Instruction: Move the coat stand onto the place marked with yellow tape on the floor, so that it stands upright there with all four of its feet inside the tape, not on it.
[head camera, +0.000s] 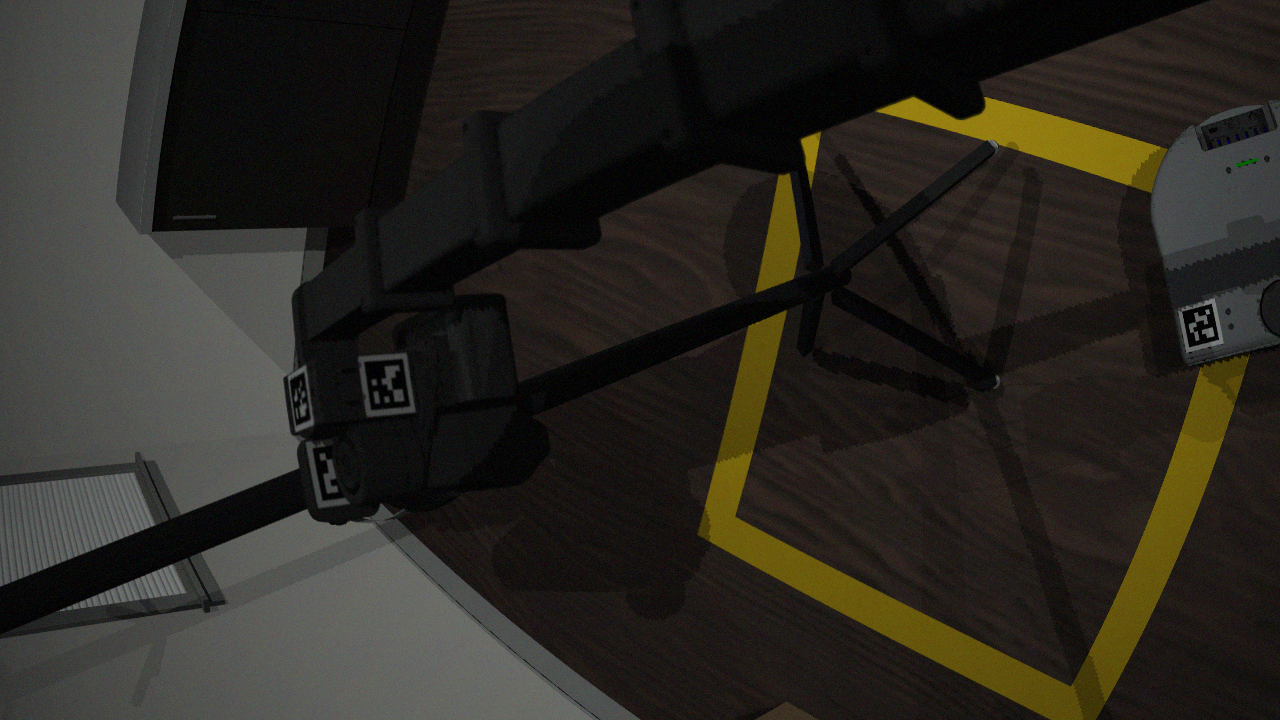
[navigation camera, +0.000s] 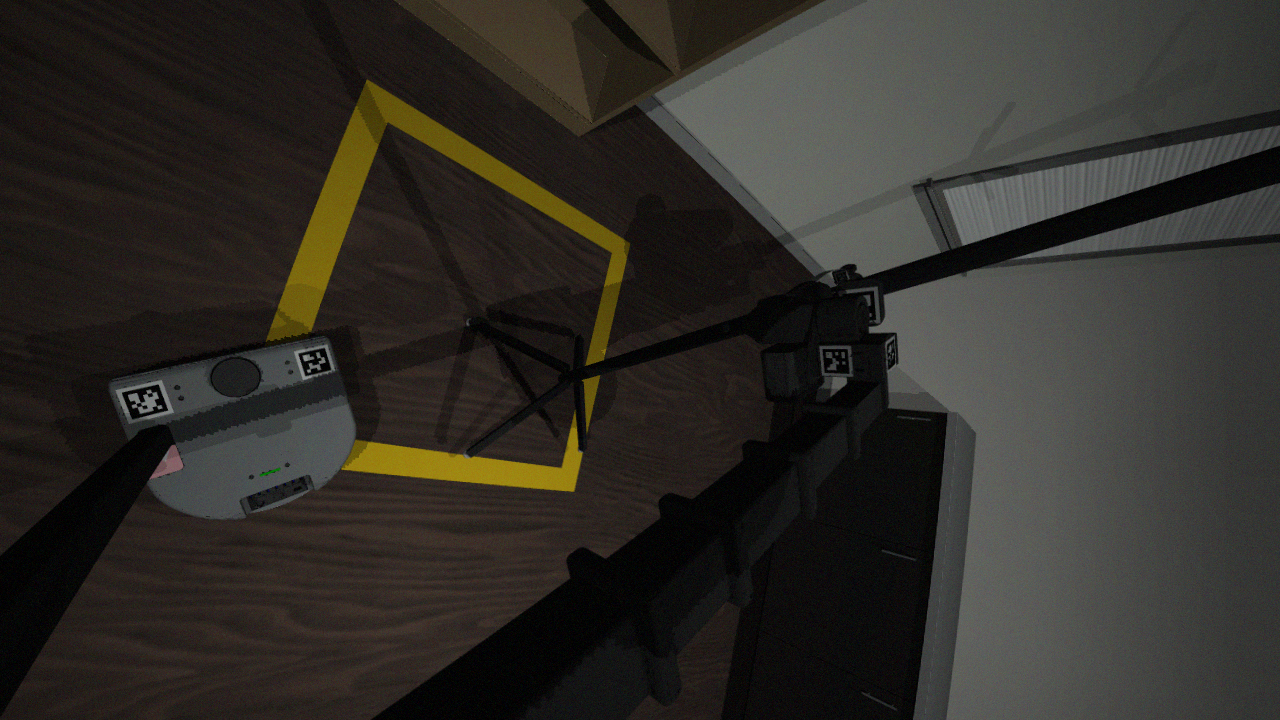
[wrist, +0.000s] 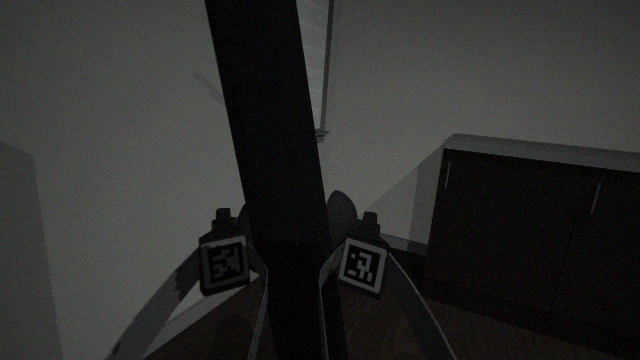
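Seen in the pictures: robot's base, origin of its link: (navigation camera: 236, 375).
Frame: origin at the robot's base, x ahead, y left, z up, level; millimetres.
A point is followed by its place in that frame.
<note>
The coat stand (head camera: 662, 343) {x -109, y -649, z 634 mm} (navigation camera: 666, 346) {x -99, y -650, z 650 mm} (wrist: 275, 125) is a thin black pole with four splayed legs. My gripper (head camera: 411, 456) (navigation camera: 819, 297) (wrist: 303, 217) {x -31, y -722, z 999 mm} is shut on its pole, one finger at each side. The pole leans slightly in the wrist view. The yellow tape (head camera: 895, 614) {x 375, y -800, z 1 mm} (navigation camera: 328, 232) {x 283, y -250, z 1 mm} outlines a square on dark wood floor. Two feet show inside it. A third appears at the inner edge of the band beside the base. The fourth, near the corner under the arm, appears over the tape. Whether the feet touch the floor is unclear.
My grey base (head camera: 1208, 214) {x -139, y -79, z 160 mm} (navigation camera: 205, 483) {x -171, y 96, z 160 mm} covers one tape corner. A dark cabinet (head camera: 277, 116) {x -1035, y -1977, z 514 mm} (navigation camera: 841, 555) {x -1382, y -1774, z 496 mm} (wrist: 500, 225) stands by the wall near the arm. A brown box-like object (navigation camera: 501, 53) {x 736, y -771, z 94 mm} stands beyond the tape. A window (head camera: 80, 537) {x 5, y -2612, z 1131 mm} (navigation camera: 1163, 197) is behind the upper pole.
</note>
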